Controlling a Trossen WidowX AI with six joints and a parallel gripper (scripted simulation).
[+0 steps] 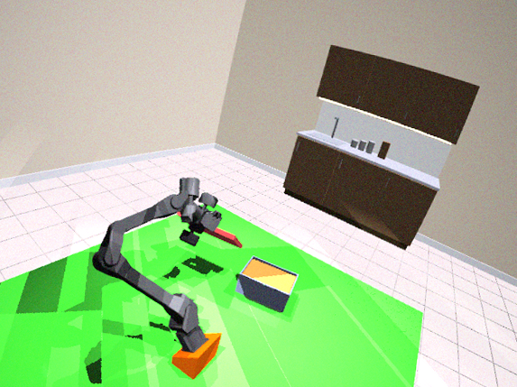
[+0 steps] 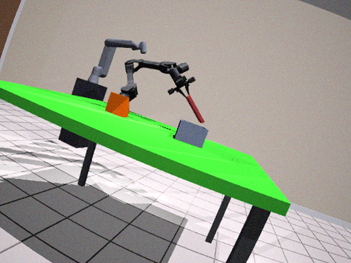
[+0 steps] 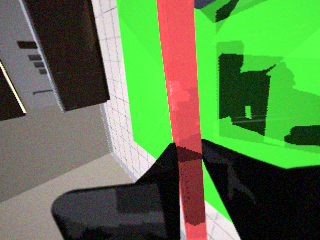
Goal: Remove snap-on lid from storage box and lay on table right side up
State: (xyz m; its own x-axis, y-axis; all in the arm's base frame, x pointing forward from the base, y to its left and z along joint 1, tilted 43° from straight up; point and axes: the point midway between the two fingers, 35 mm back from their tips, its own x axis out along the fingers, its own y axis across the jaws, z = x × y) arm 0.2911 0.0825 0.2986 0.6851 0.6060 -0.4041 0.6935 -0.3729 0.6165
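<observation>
Right now my gripper tip is 6 cm short of the lid, 5 cm above it and 1 cm to the right of it. Round my gripper tip: storage box: 26 cm to the right, 18 cm below, 13 cm ahead.
</observation>
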